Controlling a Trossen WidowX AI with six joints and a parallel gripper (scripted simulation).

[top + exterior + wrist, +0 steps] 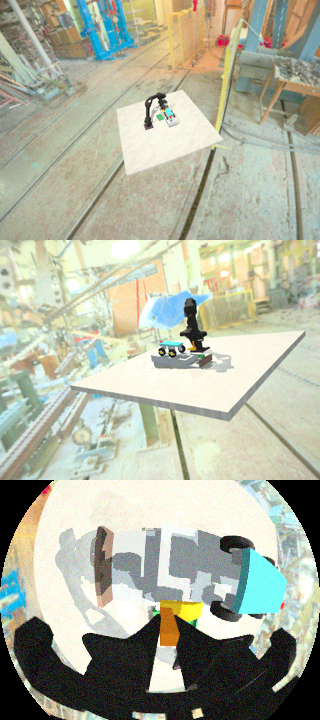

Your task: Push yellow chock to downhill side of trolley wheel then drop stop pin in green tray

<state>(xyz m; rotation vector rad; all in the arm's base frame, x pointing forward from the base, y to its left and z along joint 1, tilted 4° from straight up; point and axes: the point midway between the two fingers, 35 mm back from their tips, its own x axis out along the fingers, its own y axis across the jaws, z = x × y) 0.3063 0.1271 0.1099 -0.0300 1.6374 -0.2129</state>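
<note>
My gripper tip is 270 mm to the left of the red-headed stop pin and 20 mm below it. The rest, counted from my gripper tip: trolley (160 mm to the right, 40 mm ahead); then brown block (100 mm to the left, 80 mm below, 70 mm ahead); then yellow chock (20 mm to the right, 10 mm below).
</note>
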